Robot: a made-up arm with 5 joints.
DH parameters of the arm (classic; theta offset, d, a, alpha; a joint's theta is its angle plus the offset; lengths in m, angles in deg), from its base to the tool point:
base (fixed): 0 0.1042 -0.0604 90
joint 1: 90 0.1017 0.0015 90
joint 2: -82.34 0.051 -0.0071 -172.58
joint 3: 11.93 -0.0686 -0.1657 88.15
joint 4: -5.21 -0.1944 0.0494 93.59
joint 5: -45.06 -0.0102 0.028 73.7
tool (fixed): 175.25 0.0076 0 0
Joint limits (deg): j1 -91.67..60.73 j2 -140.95..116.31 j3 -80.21..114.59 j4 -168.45..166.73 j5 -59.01..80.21
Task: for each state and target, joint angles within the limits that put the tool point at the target. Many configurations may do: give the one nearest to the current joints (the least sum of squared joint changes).
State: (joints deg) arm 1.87 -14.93 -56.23 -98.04 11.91
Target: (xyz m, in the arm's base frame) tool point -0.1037 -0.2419 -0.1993
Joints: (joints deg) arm -38.40 -26.03 -44.73 -111.08 10.81
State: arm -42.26 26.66 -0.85 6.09 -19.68
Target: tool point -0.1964 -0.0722 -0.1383
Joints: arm -51.28 34.89 -3.08 -10.24 -26.60
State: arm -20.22 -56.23 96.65 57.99 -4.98
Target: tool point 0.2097 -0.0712 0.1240
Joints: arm -63.77 -55.52 100.10 45.62 4.47
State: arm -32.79 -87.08 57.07 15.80 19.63
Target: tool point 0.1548 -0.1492 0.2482
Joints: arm -32.59 -85.92 55.58 16.67 21.28
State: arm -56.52 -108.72 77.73 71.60 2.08
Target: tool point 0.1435 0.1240 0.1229
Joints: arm -58.35 -109.84 79.30 100.67 -7.23
